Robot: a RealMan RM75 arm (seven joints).
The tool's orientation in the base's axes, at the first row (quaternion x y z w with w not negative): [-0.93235 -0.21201 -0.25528 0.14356]
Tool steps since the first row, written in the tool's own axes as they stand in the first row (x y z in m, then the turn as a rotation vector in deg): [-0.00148 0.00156 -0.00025 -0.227 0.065 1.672]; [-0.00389 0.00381 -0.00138 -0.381 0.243 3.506]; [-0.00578 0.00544 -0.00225 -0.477 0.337 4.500]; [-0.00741 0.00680 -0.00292 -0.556 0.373 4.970]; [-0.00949 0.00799 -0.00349 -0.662 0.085 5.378]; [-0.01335 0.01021 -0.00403 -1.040 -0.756 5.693]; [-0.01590 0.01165 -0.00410 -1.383 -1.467 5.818]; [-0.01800 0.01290 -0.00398 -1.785 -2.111 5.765]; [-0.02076 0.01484 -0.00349 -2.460 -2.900 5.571]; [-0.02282 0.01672 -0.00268 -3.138 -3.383 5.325]
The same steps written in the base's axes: [-0.00053 -0.00193 -0.00084 0.548 0.499 -1.517]; [-0.00182 -0.00508 -0.00155 1.272 0.984 -3.148]; [-0.00289 -0.00743 -0.00211 1.654 1.245 -4.038]; [-0.00380 -0.00939 -0.00264 1.805 1.365 -4.475]; [-0.00510 -0.01131 -0.00348 1.756 1.735 -4.824]; [-0.00730 -0.01469 -0.00546 1.198 2.462 -5.154]; [-0.00864 -0.01678 -0.00700 0.649 3.016 -5.329]; [-0.00964 -0.01850 -0.00842 0.012 3.427 -5.398]; [-0.01068 -0.02089 -0.01062 -0.964 3.822 -5.474]; [-0.01107 -0.02288 -0.01270 -1.822 3.931 -5.557]
